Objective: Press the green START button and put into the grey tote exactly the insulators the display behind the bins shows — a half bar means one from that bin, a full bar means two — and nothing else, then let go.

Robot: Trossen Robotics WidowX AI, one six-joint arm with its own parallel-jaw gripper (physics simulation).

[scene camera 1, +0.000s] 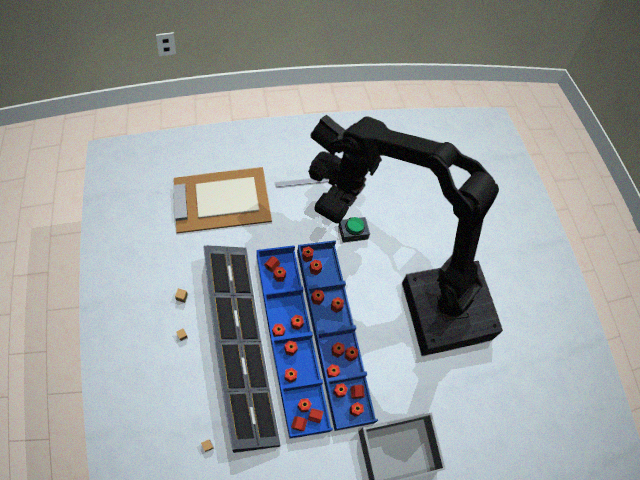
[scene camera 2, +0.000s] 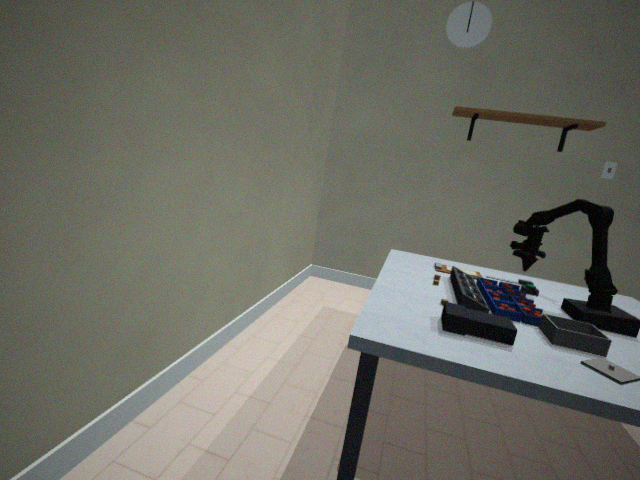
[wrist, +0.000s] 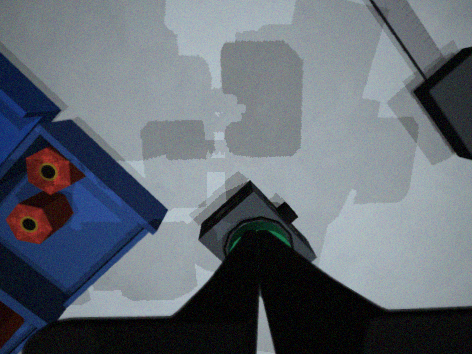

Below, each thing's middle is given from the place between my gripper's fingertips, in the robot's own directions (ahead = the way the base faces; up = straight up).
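You'd find my hand 70 mm above the green START button (wrist: 248,209), 20 mm to the right of it and 40 mm past it. There's a grey caliper (wrist: 438,93) that's 80 mm below my hand, 150 mm to the right of it and 20 mm ahead of it. The dark box (scene camera 2: 455,318) is 70 mm below my hand, 690 mm to the left of it and 260 mm ahead of it, and then the grey tote (scene camera 1: 412,441) is 70 mm below my hand too, 560 mm to the left of it and 40 mm behind it.
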